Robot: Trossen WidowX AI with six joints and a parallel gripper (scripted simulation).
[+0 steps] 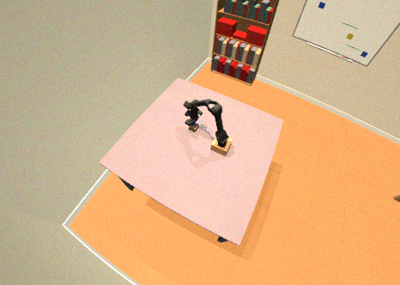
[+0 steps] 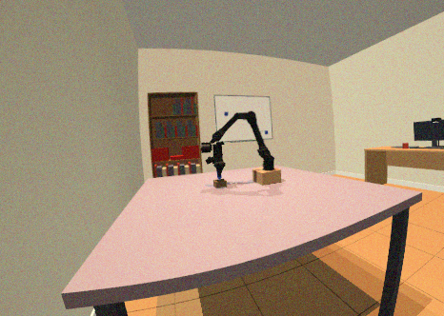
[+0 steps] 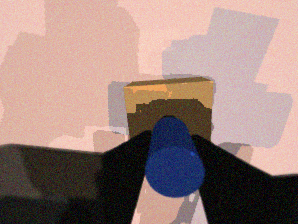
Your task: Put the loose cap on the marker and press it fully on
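Right now the blue marker cap is 1 cm above my gripper tip. Also, from my gripper tip: holder block: 5 cm below.
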